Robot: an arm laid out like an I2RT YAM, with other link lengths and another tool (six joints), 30 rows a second.
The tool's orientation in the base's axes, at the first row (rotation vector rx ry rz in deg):
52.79, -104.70, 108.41
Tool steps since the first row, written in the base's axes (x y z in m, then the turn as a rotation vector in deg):
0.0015, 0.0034, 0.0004, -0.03, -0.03, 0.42
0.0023, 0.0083, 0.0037, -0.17, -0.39, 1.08
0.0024, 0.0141, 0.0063, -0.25, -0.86, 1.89
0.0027, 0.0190, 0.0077, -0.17, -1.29, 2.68
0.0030, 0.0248, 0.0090, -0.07, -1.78, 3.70
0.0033, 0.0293, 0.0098, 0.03, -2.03, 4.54
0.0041, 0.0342, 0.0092, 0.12, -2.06, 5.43
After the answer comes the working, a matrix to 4 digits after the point.
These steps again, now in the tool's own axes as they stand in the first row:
-0.0015, -0.0016, -0.0030, 0.31, -0.29, 0.00
-0.0007, -0.0051, -0.0078, 0.91, -0.66, 0.30
-0.0002, -0.0078, -0.0136, 1.59, -1.16, 0.70
-0.0004, -0.0095, -0.0184, 2.14, -1.76, 1.11
-0.0008, -0.0113, -0.0240, 2.83, -2.53, 1.56
-0.0013, -0.0126, -0.0284, 3.36, -3.20, 1.79
-0.0032, -0.0132, -0.0330, 3.89, -3.92, 1.79

The tool's axes in the first row as the columns of a matrix, in the base's axes (rounded; the answer above uses it unrounded):
-0.7261, -0.6556, 0.2073
-0.1844, -0.1048, -0.9772
0.6624, -0.7478, -0.0448

